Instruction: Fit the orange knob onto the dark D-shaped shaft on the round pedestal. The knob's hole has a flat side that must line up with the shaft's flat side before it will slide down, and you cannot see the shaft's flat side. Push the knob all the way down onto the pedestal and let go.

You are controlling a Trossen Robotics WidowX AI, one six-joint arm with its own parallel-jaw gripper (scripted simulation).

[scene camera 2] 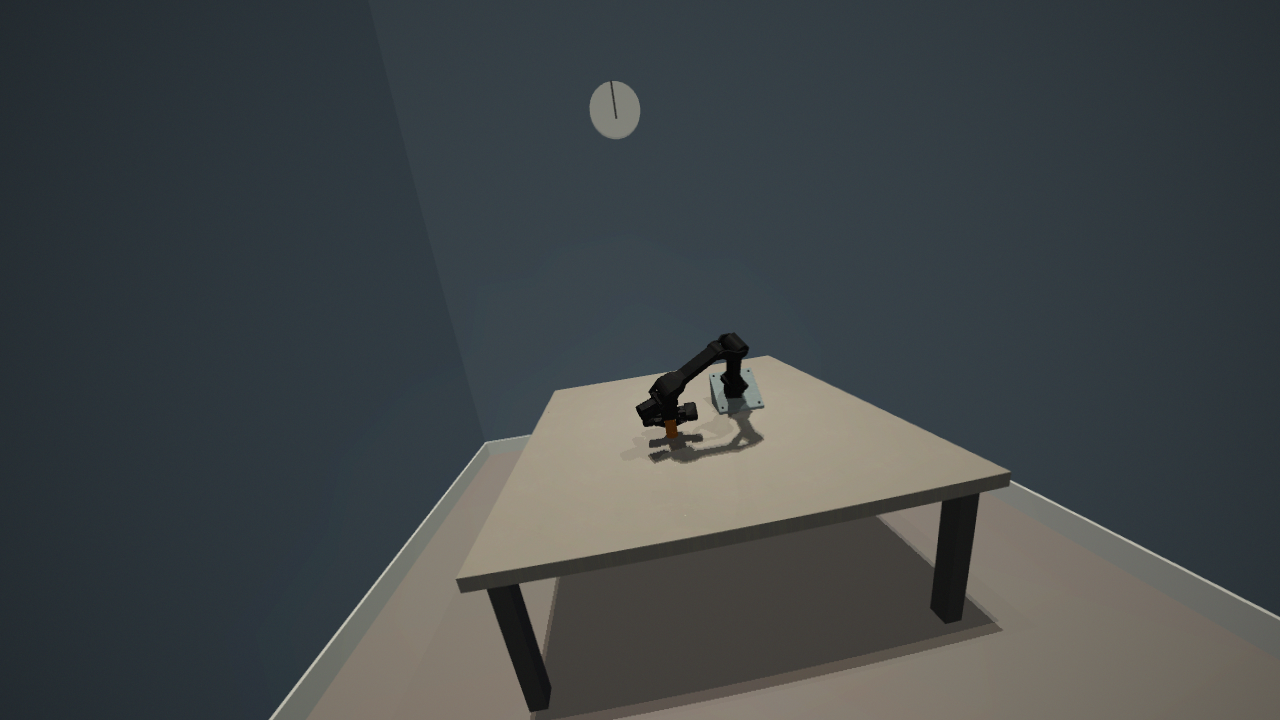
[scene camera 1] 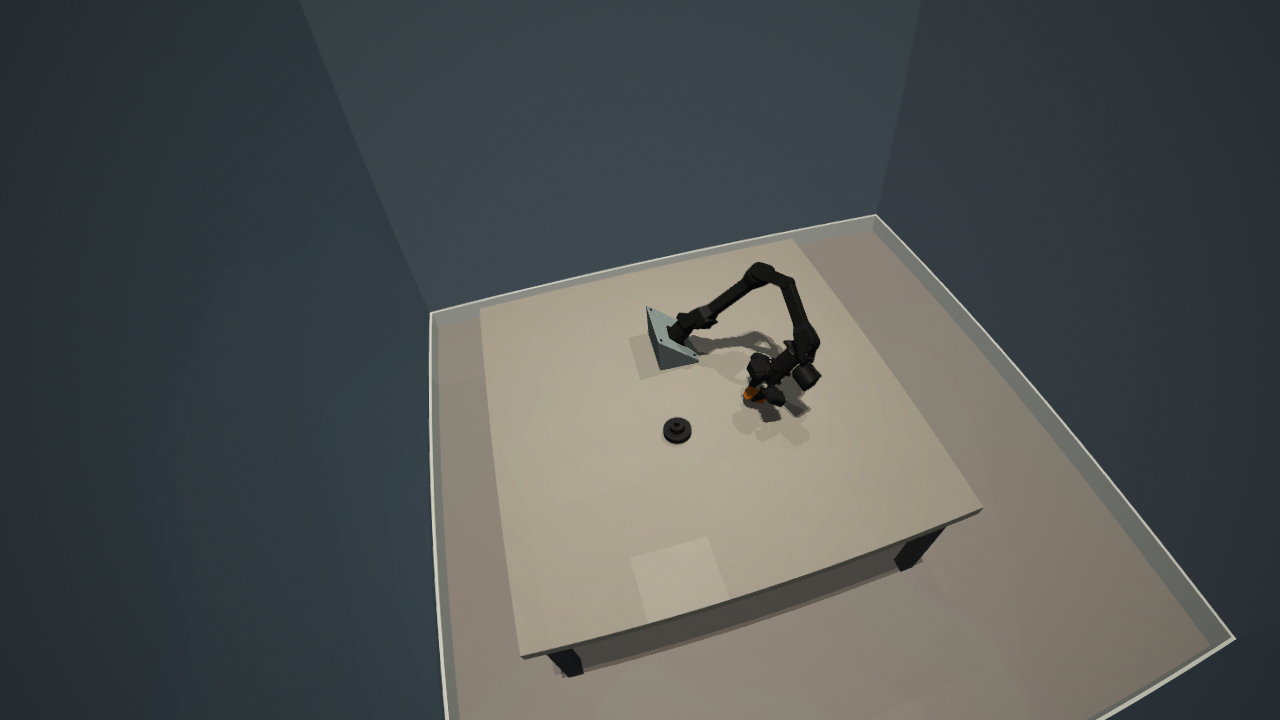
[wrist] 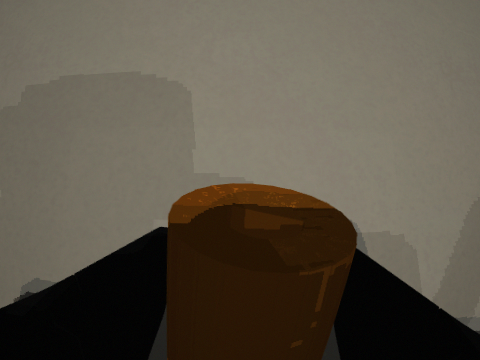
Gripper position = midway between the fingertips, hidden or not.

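I see my gripper in scene camera 1 (scene camera 1: 749, 395). The wrist view has the gripper as well (wrist: 255, 253), and so does scene camera 2, where I find it at (scene camera 2: 670, 425).
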